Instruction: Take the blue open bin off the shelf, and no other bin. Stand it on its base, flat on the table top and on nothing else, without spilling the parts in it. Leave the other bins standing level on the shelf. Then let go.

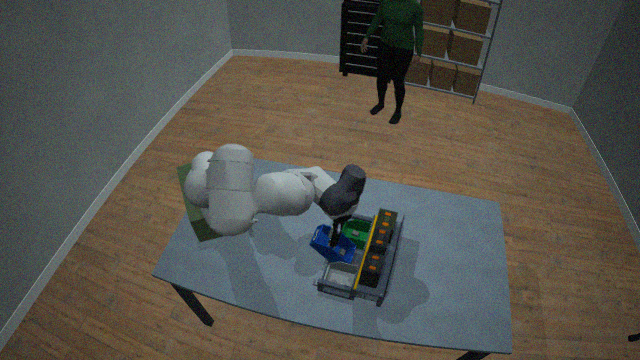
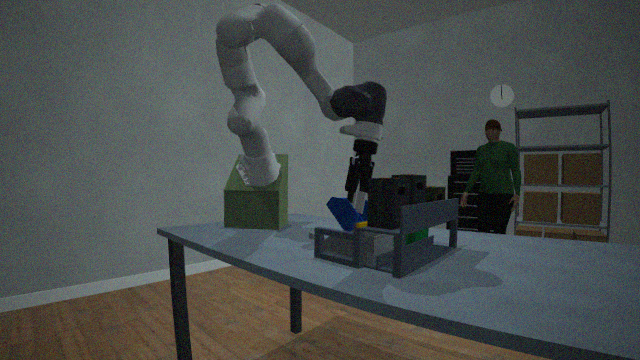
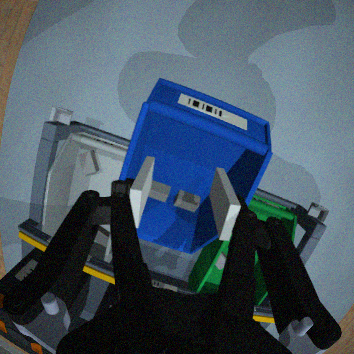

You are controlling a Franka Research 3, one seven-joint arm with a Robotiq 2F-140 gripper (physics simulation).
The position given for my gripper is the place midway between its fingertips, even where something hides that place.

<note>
In view: my gripper (image 2: pixel 353 213), a blue open bin (image 1: pixel 319 242), a green bin (image 3: pixel 204 276) and a light grey bin (image 3: pixel 65 181).
The blue open bin is seen too in image 2 (image 2: pixel 341 208) and in image 3 (image 3: pixel 189 133). My gripper is seen too in image 3 (image 3: pixel 182 176).
</note>
